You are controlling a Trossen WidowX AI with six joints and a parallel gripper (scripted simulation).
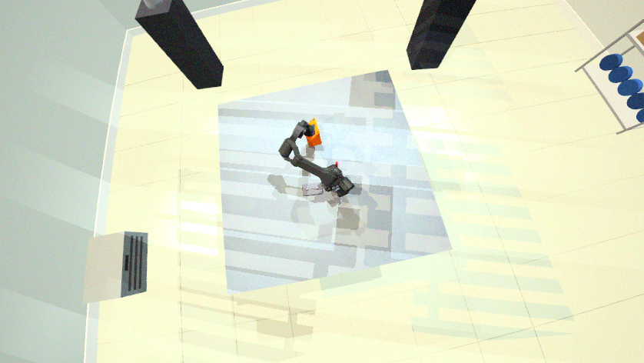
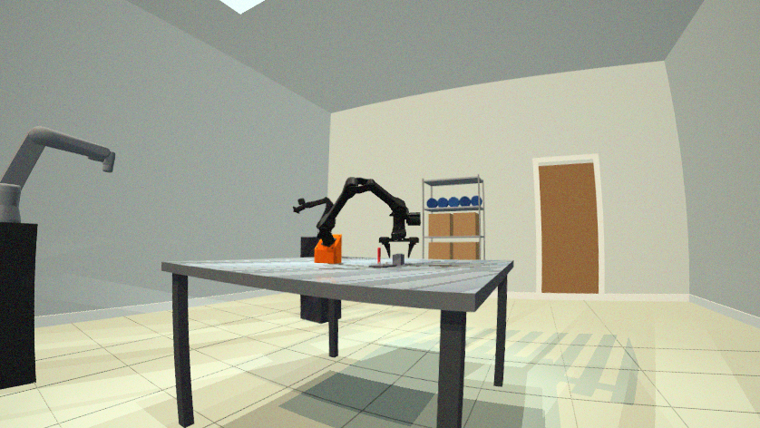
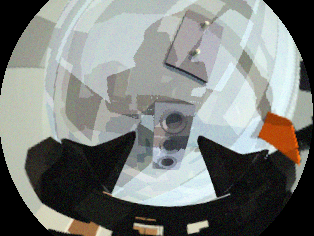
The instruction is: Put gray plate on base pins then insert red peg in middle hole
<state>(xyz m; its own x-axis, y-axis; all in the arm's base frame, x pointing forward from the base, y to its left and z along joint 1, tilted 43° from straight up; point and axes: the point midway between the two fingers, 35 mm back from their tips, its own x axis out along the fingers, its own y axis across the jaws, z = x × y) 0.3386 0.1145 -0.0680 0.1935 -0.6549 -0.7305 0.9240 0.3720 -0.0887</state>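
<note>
Now: gripper tip 1 cm below the gray plate. Round my gripper tip: red peg 12 cm behind, 1 cm to the left, 1 cm above.
</note>
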